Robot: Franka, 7 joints.
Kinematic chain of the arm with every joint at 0, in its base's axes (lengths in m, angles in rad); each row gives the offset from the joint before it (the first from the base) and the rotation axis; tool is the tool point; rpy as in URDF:
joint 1: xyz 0 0 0.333 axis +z
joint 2: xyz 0 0 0 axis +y
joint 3: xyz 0 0 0.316 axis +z
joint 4: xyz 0.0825 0 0 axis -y
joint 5: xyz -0.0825 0 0.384 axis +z
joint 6: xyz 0 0 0 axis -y
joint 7: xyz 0.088 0 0 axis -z
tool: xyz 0 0 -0.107 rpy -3.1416 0 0
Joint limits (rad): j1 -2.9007..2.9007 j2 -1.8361..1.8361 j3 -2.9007..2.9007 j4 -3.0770..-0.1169 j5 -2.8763..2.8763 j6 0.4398..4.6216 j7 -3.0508..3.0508
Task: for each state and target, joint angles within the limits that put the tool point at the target. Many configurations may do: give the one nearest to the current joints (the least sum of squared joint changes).
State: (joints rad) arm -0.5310 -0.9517 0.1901 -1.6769 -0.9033 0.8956 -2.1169
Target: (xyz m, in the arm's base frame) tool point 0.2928 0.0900 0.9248
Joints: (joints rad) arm -0.4353 -0.5143 0.5898 -1.4015 -0.9664 1.3512 -2.1169
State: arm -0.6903 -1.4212 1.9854 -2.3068 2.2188 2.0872 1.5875
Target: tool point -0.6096 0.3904 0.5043
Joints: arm 0.1343 -0.6382 2.0992 -1.5352 2.2798 1.8637 1.5875
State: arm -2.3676 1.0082 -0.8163 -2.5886 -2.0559 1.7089 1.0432
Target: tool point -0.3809 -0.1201 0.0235
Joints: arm -2.0535 0.8964 -0.4389 -2.4337 -2.1115 1.7471 1.0432
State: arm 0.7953 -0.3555 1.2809 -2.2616 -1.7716 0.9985 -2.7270
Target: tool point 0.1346 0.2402 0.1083
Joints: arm 0.5788 0.5548 0.7415 -2.7854 -1.6820 1.2964 -2.7270
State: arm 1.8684 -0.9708 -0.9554 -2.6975 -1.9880 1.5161 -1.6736
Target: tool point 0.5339 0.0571 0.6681
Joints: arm 1.8408 -0.9943 -1.0011 -1.9814 -2.1449 1.5780 -1.6736
